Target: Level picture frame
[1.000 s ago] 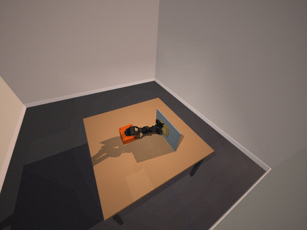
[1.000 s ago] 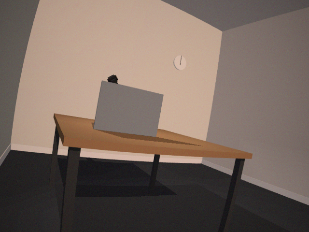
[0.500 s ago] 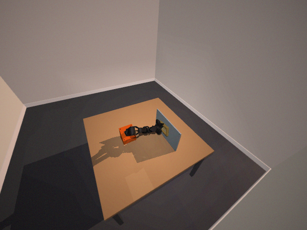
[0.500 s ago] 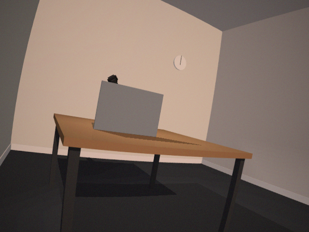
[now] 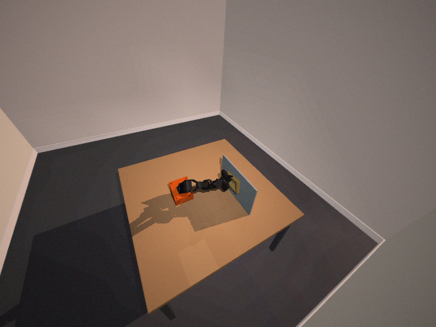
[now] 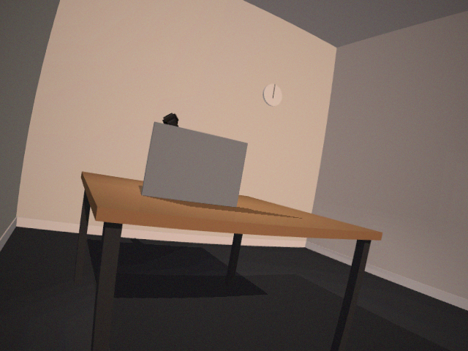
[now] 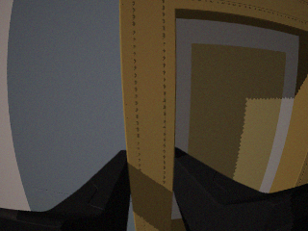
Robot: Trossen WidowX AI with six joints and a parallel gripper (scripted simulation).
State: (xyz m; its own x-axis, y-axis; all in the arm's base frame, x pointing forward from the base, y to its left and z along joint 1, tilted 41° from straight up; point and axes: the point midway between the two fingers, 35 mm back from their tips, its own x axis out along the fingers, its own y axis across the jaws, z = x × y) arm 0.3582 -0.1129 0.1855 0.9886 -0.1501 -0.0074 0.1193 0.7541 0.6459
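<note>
Right now my gripper tip is 1 cm to the left of the picture frame and 5 cm above it. From my gripper tip the other things lie so: blue-grey wall panel 1 cm ahead, 3 cm to the right, 7 cm below.
</note>
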